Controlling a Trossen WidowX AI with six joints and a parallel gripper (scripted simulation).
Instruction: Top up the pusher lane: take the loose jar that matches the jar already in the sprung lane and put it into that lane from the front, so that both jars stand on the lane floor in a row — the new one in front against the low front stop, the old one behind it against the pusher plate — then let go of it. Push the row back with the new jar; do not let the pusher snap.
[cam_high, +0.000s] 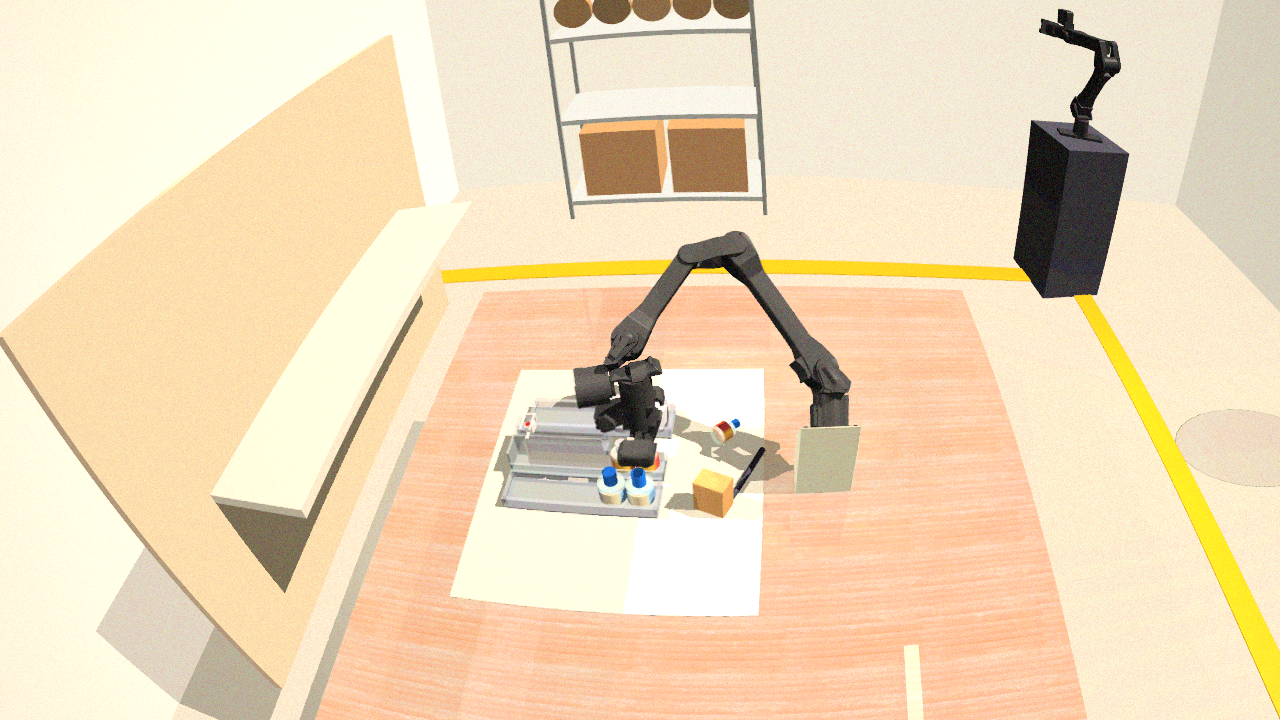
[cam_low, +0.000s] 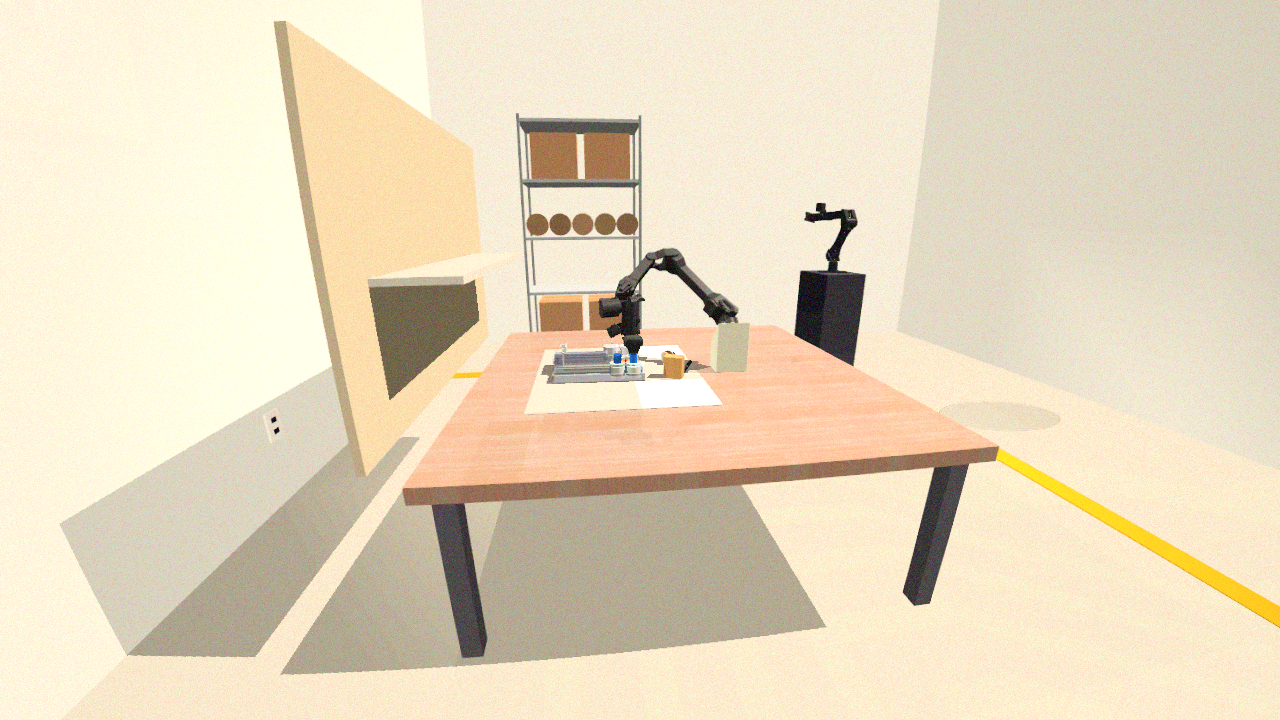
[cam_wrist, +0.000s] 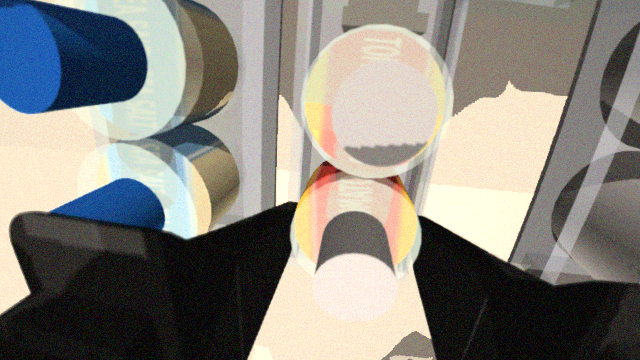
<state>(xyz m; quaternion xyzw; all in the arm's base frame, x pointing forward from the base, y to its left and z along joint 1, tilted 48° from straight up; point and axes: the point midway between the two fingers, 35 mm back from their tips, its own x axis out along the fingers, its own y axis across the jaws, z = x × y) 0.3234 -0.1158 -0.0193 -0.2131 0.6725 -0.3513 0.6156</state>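
Now: the orange box 120 mm behind my gripper tip and 110 mm to the left of it. Also, from my gripper tip: blue-lidded jar (160 mm behind, 80 mm to the right, 10 mm below); black rod (180 mm behind, 40 mm to the left, 30 mm below); lane rack (140 mm ahead, 50 mm to the right, 10 mm below).
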